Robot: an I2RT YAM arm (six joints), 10 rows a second.
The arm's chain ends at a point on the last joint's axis. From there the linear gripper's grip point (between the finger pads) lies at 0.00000 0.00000 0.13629 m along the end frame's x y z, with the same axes.
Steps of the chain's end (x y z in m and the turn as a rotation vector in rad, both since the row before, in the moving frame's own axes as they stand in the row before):
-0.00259, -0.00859, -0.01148, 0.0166, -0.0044, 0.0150
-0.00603, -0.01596, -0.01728, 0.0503, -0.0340, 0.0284
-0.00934, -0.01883, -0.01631, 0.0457, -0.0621, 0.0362
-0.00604, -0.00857, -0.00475, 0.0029, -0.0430, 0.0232
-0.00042, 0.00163, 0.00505, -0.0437, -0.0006, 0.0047
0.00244, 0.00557, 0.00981, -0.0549, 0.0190, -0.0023
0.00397, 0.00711, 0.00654, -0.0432, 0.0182, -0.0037
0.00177, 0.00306, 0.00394, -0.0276, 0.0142, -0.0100
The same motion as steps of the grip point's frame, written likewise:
-0.00317, -0.01086, -0.01150, 0.0166, -0.0044, 0.0150
-0.01056, -0.02288, -0.01753, 0.0503, -0.0340, 0.0284
-0.01768, -0.02520, -0.01671, 0.0457, -0.0621, 0.0362
-0.01189, -0.00903, -0.00488, 0.0029, -0.0430, 0.0232
-0.00052, 0.00758, 0.00492, -0.0437, -0.0006, 0.0047
0.00504, 0.01305, 0.00958, -0.0549, 0.0190, -0.0023
0.00646, 0.01299, 0.00639, -0.0432, 0.0182, -0.0037
0.00372, 0.00681, 0.00387, -0.0276, 0.0142, -0.0100

